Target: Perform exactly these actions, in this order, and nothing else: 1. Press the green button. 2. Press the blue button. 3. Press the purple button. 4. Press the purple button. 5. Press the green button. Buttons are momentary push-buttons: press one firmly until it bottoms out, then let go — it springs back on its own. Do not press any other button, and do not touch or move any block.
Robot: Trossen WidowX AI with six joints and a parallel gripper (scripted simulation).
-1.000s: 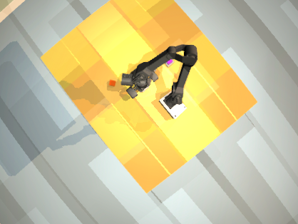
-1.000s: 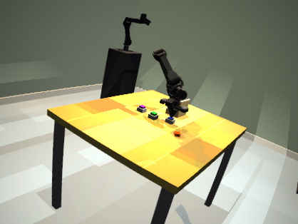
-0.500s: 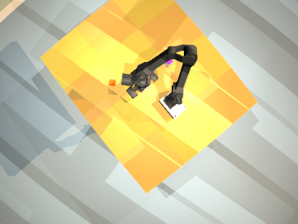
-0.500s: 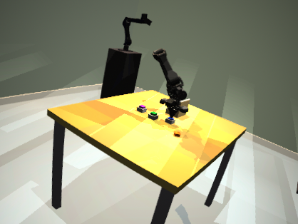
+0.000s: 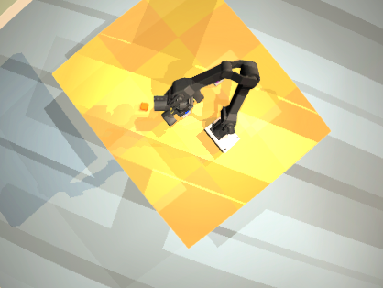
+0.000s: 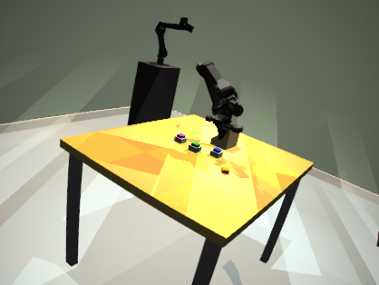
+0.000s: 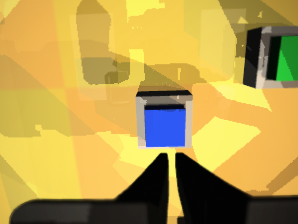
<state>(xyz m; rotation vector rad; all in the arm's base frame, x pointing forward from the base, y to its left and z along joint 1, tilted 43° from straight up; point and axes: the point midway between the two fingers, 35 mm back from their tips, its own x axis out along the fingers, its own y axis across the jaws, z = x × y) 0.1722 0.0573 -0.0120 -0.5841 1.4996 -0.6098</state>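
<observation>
The blue button is 60 mm below my gripper tip. From my gripper tip the other things lie so: small orange block: 140 mm ahead, 130 mm to the left, 80 mm below; then green button: 50 mm ahead, 100 mm to the right, 60 mm below; then purple button: 20 mm ahead, 210 mm to the right, 60 mm below.
</observation>
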